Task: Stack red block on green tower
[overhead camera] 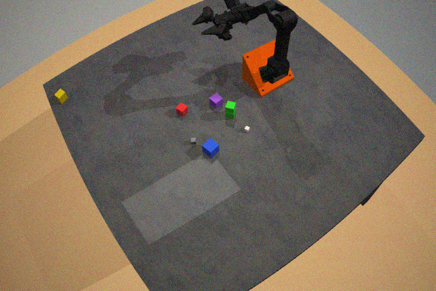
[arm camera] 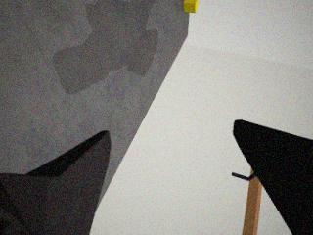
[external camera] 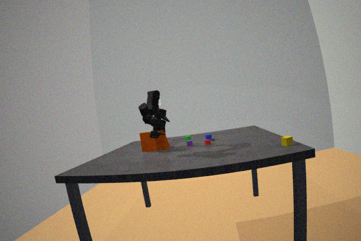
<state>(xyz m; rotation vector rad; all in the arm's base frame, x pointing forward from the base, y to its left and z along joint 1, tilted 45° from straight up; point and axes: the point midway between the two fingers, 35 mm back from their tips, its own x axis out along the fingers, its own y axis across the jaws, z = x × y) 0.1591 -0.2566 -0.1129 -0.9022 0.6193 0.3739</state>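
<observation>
My gripper tip is 250 mm to the right of the red block, 190 mm short of it and 150 mm above it. Also, from my gripper tip: purple block 280 mm to the left, 150 mm below, 60 mm ahead; small grey cube 390 mm to the left, 210 mm ahead, 160 mm below; small white cube 440 mm to the left, 160 mm below, 10 mm ahead.
</observation>
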